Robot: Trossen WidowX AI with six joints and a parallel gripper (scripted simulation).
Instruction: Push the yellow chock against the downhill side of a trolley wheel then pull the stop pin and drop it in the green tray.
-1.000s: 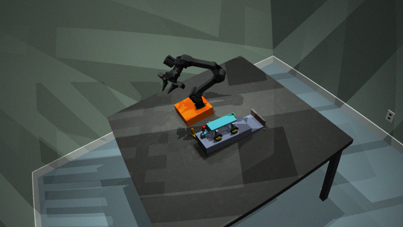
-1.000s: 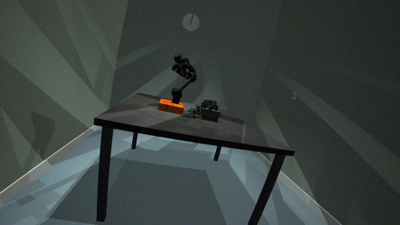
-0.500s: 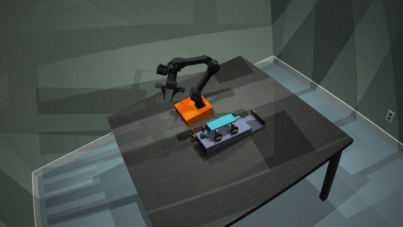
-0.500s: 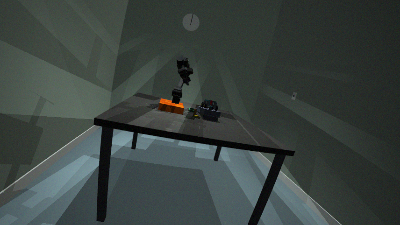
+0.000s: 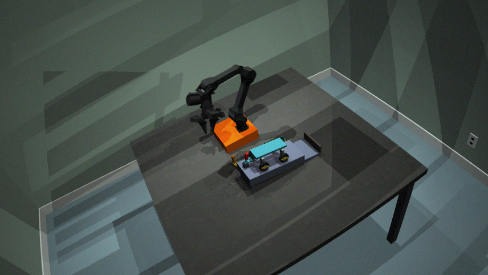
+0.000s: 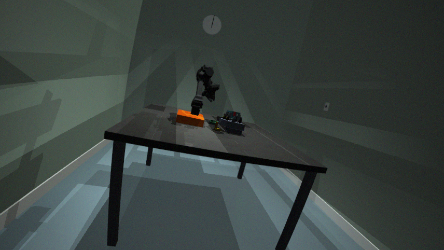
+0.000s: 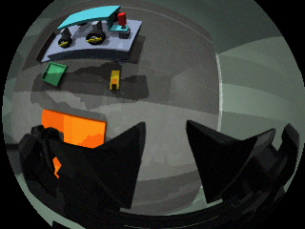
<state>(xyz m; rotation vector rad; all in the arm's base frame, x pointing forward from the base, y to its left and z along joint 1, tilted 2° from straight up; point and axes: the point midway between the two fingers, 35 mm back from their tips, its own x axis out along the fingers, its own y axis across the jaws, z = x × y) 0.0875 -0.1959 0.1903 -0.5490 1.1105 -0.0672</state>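
Right now my gripper tip is 100 mm short of the yellow chock, 70 mm to the right of it and 200 mm above it. From my gripper tip the other things lie so: teal-topped trolley: 220 mm ahead, 220 mm to the left, 110 mm below; then grey ramp: 220 mm ahead, 220 mm to the left, 170 mm below; then red-headed stop pin: 210 mm ahead, 100 mm to the left, 90 mm below.
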